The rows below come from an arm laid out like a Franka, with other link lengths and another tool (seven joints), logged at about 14 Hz.
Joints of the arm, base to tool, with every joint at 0 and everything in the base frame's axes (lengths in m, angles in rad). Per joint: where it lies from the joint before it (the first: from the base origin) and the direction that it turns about. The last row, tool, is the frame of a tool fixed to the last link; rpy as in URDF.
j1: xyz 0 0 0.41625 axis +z
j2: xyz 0 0 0 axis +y
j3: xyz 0 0 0.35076 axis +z
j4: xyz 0.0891 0 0 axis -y
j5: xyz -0.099 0 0.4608 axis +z
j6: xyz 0 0 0 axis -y
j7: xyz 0.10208 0 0 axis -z
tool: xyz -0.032 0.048 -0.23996 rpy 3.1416 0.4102 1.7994
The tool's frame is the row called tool.
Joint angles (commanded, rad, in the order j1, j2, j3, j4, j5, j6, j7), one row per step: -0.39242, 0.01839, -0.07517, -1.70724, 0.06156, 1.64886, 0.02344; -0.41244, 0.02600, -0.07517, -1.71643, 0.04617, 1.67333, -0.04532; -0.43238, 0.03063, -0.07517, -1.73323, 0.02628, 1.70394, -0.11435; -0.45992, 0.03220, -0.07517, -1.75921, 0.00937, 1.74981, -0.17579; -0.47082, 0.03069, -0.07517, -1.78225, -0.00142, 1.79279, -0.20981; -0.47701, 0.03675, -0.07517, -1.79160, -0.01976, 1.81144, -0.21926; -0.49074, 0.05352, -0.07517, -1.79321, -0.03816, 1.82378, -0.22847; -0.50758, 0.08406, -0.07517, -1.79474, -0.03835, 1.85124, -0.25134; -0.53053, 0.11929, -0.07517, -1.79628, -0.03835, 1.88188, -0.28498
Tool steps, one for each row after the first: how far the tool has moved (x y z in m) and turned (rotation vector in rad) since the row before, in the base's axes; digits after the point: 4 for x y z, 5 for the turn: -0.0060, -0.0174, -0.0091, -0.01490, -0.00492, 0.04969; -0.0076, -0.0180, -0.0110, -0.01925, -0.00263, 0.05145; -0.0086, -0.0221, -0.0129, -0.02148, -0.00986, 0.03653; -0.0025, -0.0109, -0.0092, -0.01910, -0.01360, 0.02546; -0.0024, -0.0082, -0.0083, -0.01699, 0.00673, 0.00801; -0.0036, -0.0130, -0.0113, -0.01254, 0.01528, 0.00070; 0.0003, -0.0138, -0.0187, 0.00165, 0.00550, 0.00720; -0.0024, -0.0177, -0.0218, 0.00320, 0.00695, 0.01198
